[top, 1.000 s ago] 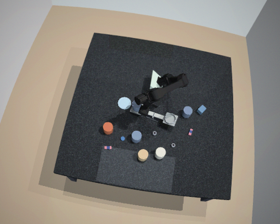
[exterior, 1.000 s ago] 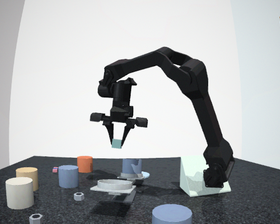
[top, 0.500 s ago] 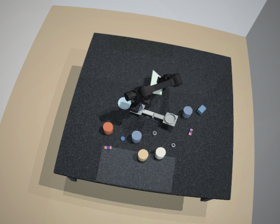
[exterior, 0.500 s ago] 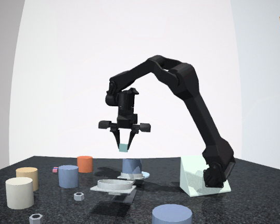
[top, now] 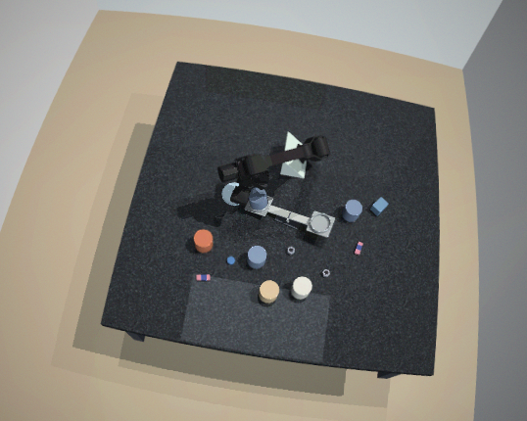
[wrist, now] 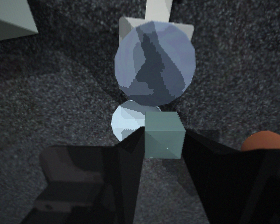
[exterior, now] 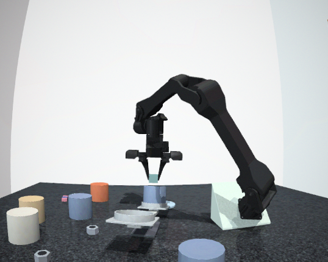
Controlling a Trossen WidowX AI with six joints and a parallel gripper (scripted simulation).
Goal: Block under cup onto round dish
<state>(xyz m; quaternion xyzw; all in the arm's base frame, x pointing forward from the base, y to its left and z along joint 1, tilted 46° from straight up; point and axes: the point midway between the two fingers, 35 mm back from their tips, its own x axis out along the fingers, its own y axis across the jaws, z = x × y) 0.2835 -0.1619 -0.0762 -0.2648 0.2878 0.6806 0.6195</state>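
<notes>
My gripper tip is now 3 cm past the round dish, 4 cm to the left of it and 10 cm above it. From my gripper tip the other things lie so: tan cup 34 cm ahead, 21 cm to the left, 6 cm below; then cream cup 29 cm ahead, 29 cm to the left, 6 cm below; then orange cup 23 cm ahead, 10 cm to the right, 6 cm below.
</notes>
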